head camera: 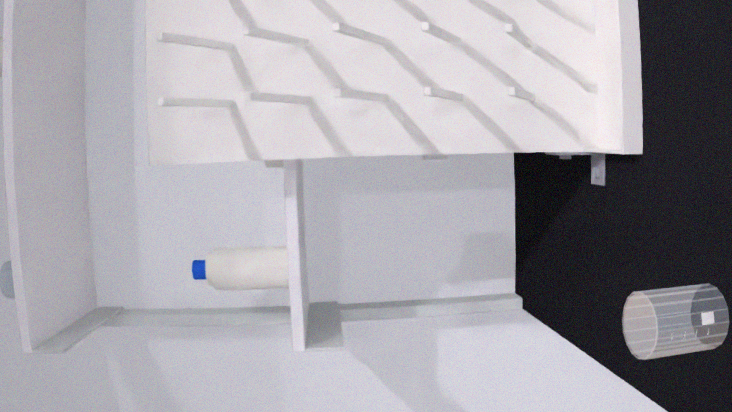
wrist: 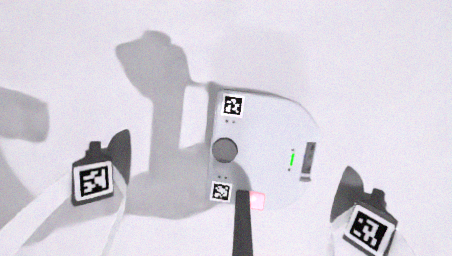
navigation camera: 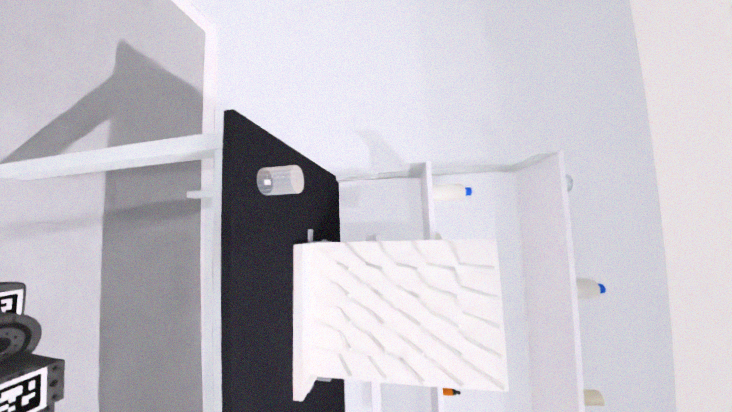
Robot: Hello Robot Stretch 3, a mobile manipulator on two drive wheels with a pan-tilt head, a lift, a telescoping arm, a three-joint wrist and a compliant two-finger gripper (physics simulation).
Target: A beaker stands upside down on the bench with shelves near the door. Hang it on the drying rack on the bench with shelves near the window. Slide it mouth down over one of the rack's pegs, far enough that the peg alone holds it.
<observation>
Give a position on a clear beaker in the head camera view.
656, 323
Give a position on a rack board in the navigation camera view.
325, 320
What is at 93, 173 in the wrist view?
The gripper.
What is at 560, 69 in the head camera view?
A rack board.
</observation>
